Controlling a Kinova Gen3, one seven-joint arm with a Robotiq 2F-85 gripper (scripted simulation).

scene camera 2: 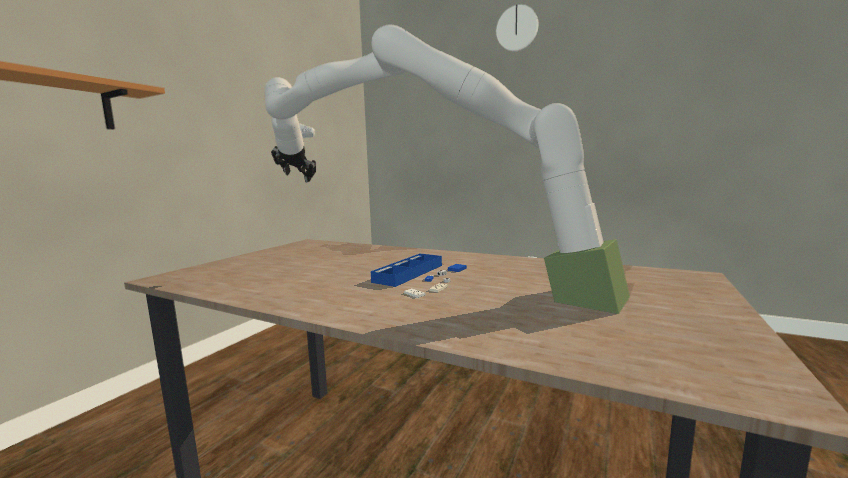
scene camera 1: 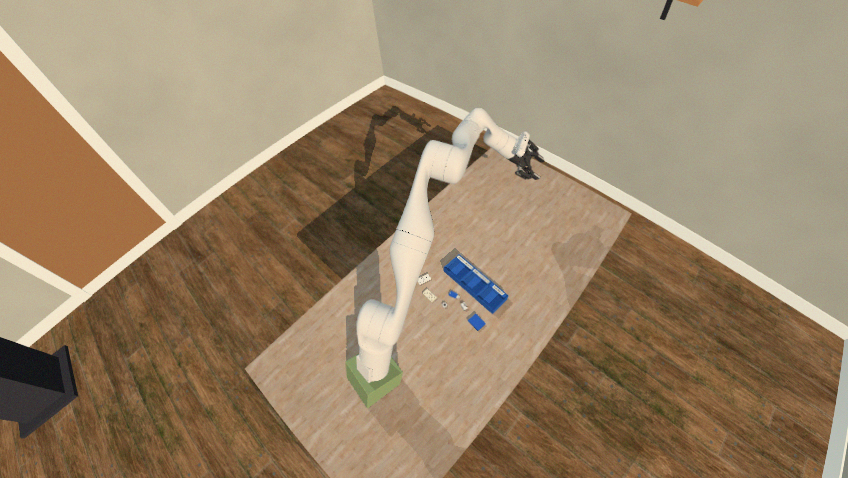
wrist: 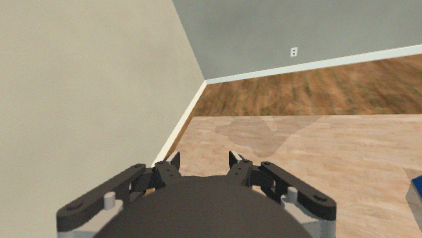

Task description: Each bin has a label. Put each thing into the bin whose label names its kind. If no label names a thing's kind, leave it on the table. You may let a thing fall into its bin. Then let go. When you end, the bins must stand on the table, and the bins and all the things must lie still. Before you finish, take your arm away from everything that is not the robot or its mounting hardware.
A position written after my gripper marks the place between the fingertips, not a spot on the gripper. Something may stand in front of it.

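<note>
Scene camera 2 shows my gripper (scene camera 2: 298, 177); the wrist view likewise shows the gripper (wrist: 204, 158).
</note>
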